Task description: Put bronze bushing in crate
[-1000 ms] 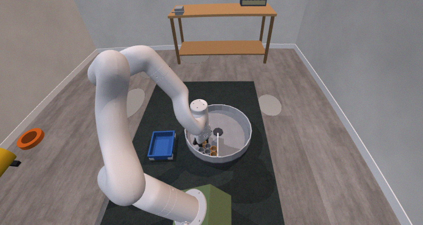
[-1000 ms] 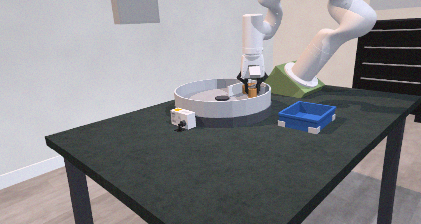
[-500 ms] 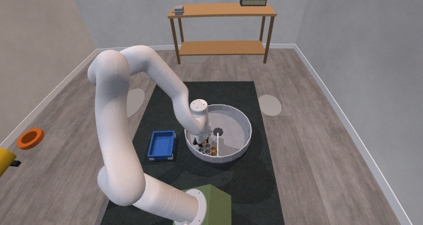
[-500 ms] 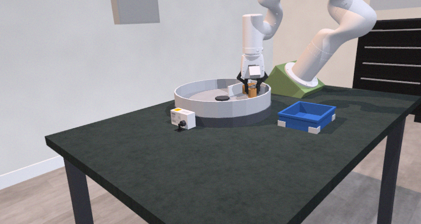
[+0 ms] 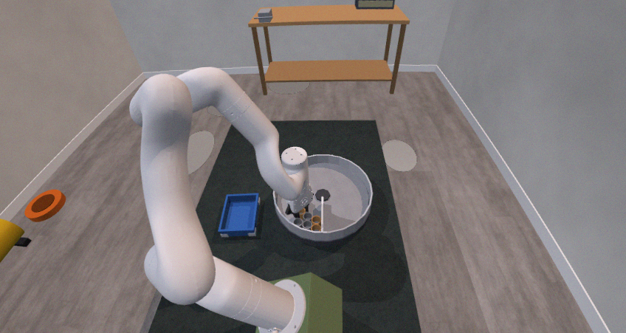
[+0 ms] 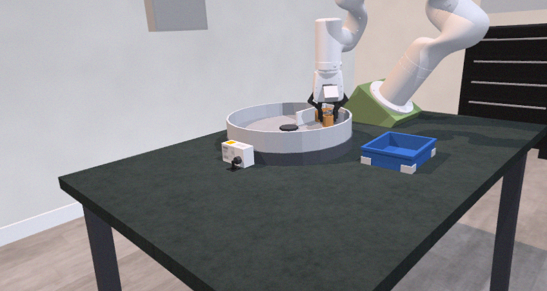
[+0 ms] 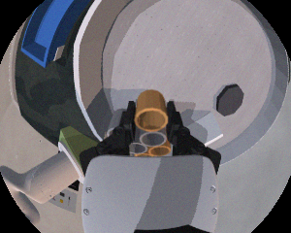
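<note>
Right now the blue crate is 50 mm ahead of my hand, 270 mm to the left of it and 70 mm below it. Also, from my hand: turning table: 100 mm ahead, 100 mm to the right, 40 mm below.
</note>
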